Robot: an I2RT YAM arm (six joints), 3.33 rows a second.
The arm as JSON. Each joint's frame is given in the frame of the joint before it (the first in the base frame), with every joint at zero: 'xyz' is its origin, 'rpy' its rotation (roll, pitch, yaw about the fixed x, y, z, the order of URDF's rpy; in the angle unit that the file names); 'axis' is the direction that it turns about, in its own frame. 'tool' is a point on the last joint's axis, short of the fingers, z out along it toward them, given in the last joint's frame.
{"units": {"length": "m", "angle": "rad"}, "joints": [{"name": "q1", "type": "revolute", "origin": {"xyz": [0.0, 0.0, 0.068], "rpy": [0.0, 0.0, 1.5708]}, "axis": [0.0, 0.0, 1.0]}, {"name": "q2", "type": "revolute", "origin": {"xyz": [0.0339, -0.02, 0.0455], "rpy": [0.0, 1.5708, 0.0]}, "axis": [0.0, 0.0, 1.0]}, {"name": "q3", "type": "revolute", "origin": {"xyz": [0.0, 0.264, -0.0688], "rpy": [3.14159, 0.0, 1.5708]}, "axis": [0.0, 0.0, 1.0]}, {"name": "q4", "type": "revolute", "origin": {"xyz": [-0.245, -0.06, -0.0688], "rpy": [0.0, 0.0, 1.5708]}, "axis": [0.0, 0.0, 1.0]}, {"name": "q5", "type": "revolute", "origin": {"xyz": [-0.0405, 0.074, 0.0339], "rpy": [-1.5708, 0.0, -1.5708]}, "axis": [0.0, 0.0, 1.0]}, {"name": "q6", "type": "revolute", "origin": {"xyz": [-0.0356, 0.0, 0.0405], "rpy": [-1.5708, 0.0, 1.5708]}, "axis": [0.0, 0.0, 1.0]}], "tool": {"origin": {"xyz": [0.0, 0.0, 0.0], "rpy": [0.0, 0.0, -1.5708]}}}
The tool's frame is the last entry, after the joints.
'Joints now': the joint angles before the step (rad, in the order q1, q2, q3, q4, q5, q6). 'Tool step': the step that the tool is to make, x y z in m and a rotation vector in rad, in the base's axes. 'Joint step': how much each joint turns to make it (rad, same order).
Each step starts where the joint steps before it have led.
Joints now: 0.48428, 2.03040, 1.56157, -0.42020, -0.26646, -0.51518
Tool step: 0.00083, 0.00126, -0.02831, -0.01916, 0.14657, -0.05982
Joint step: 0.00115, 0.06448, 0.01145, -0.06370, -0.00611, 0.08239
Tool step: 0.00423, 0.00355, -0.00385, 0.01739, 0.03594, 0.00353
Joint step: 0.00039, 0.03090, 0.03586, -0.02441, -0.02898, 0.01489
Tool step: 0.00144, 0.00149, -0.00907, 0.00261, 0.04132, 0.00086
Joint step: 0.00000, 0.02746, 0.01261, -0.01719, -0.01908, 0.01068
